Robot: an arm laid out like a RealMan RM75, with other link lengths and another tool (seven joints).
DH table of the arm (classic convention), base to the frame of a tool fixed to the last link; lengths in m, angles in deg. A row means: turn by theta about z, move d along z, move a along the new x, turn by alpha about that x. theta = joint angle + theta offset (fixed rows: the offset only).
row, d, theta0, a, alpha
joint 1, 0.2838, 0, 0, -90
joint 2, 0, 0, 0, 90
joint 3, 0.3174, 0, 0, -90
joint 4, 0, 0, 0, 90
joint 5, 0.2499, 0, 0, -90
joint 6, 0, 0, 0, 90
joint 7, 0.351, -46.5, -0.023, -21.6
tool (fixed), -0.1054, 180, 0, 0
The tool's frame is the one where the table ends.
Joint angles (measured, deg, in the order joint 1, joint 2, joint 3, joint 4, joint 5, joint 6, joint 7), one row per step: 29.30, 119.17, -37.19, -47.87, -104.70, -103.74, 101.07; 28.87, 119.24, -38.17, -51.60, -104.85, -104.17, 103.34; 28.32, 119.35, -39.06, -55.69, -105.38, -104.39, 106.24; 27.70, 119.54, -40.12, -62.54, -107.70, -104.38, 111.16; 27.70, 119.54, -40.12, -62.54, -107.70, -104.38, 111.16; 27.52, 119.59, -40.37, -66.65, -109.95, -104.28, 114.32; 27.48, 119.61, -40.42, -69.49, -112.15, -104.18, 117.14; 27.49, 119.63, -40.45, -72.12, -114.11, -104.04, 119.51; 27.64, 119.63, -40.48, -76.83, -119.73, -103.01, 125.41; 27.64, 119.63, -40.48, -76.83, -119.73, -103.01, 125.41; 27.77, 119.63, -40.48, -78.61, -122.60, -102.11, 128.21; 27.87, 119.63, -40.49, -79.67, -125.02, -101.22, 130.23; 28.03, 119.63, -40.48, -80.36, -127.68, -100.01, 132.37; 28.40, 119.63, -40.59, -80.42, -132.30, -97.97, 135.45; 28.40, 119.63, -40.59, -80.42, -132.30, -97.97, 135.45; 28.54, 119.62, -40.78, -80.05, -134.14, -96.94, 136.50
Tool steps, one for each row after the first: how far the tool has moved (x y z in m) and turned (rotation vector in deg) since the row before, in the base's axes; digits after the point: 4 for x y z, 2 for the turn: -0.0047, -0.0008, 0.0055, -0.10, -1.77, 0.58; -0.0031, -0.0003, 0.0053, -0.18, -2.08, -0.13; -0.0023, 0.0016, 0.0068, -0.07, -4.52, -1.03; 0.0000, 0.0000, 0.0000, 0.00, 0.00, 0.00; 0.0012, 0.0026, 0.0046, 0.22, -3.24, -1.33; 0.0034, 0.0028, 0.0028, -0.01, -2.52, -1.83; 0.0026, 0.0029, 0.0036, 0.34, -2.29, -1.53; 0.0144, 0.0098, 0.0066, 0.92, -5.18, -5.63; 0.0000, 0.0000, 0.0000, 0.00, 0.00, 0.00; 0.0090, 0.0061, 0.0039, 0.89, -2.28, -3.17; 0.0087, 0.0051, 0.0029, 0.82, -1.78, -2.64; 0.0107, 0.0061, 0.0030, 1.00, -1.71, -3.07; 0.0204, 0.0087, 0.0016, 1.17, -2.69, -5.12; 0.0000, 0.0000, 0.0000, 0.00, 0.00, 0.00; 0.0090, 0.0034, -0.0005, 0.39, -1.06, -2.00
